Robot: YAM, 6 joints.
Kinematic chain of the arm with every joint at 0, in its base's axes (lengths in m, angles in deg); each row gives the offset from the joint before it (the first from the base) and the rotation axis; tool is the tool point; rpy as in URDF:
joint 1: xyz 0 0 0.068 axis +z
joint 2: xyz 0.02 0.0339 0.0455 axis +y
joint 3: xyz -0.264 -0.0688 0 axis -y
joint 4: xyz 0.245 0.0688 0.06 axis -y
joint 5: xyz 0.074 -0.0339 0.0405 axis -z
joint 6: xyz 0.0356 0 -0.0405 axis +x
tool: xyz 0 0 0 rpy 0 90 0
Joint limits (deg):
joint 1: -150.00..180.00
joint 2: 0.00..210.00
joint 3: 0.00..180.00
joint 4: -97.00..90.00
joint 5: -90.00..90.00
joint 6: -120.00..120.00
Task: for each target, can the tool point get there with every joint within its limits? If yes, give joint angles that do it. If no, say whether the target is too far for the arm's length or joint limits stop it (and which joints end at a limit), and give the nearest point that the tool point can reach.
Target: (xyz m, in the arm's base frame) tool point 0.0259 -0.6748 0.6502
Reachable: no: too far | nearest point 0.0193 -0.5038 0.5100 | short by 0.221 m
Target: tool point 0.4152 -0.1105 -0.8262
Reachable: no: too far | nearest point 0.3167 -0.0843 -0.3716 | short by 0.466 m
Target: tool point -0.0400 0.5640 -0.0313
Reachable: yes | joints 91.32 178.21 121.75 67.12 -49.26 27.52
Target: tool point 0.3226 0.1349 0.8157
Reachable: no: too far | nearest point 0.2638 0.1103 0.6800 | short by 0.150 m
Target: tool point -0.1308 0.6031 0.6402
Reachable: no: too far | nearest point -0.1037 0.4782 0.5275 | short by 0.170 m
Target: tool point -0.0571 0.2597 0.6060
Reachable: yes | joints -71.80 36.18 118.14 36.42 -49.08 60.06
